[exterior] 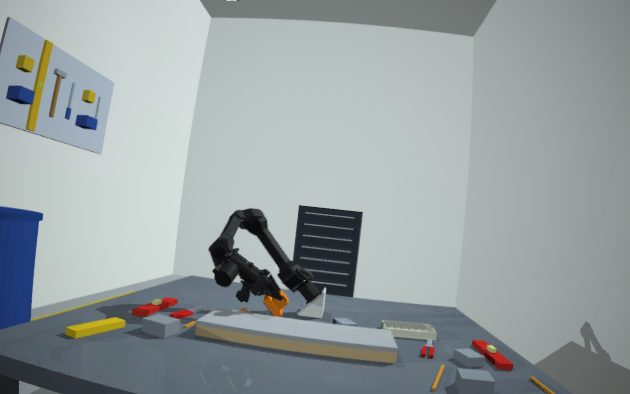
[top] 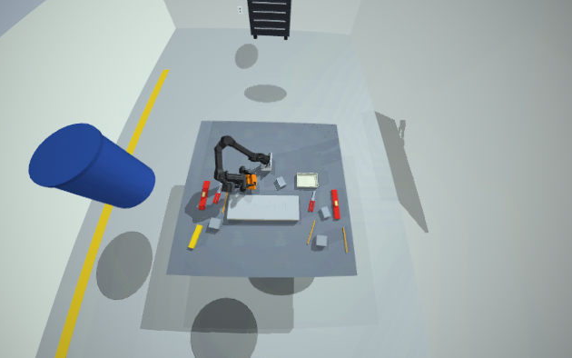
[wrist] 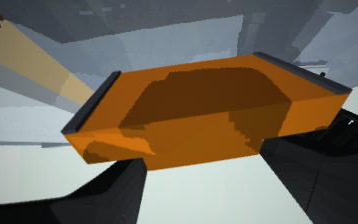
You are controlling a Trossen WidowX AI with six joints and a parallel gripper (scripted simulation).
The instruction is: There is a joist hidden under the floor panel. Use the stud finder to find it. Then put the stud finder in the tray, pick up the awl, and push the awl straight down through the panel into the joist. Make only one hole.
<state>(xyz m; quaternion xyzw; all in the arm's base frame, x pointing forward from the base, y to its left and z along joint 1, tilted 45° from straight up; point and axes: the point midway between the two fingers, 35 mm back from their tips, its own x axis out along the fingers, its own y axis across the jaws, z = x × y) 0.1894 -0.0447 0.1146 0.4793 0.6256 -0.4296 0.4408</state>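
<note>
My gripper tip is 3 cm short of the awl, 14 cm to the left of it and 7 cm above it. Round my gripper tip: tray 5 cm behind, 42 cm to the left, 7 cm below; orange stud finder 2 cm ahead, 1 cm below; yellow bar 43 cm ahead, 37 cm to the right, 7 cm below.
</note>
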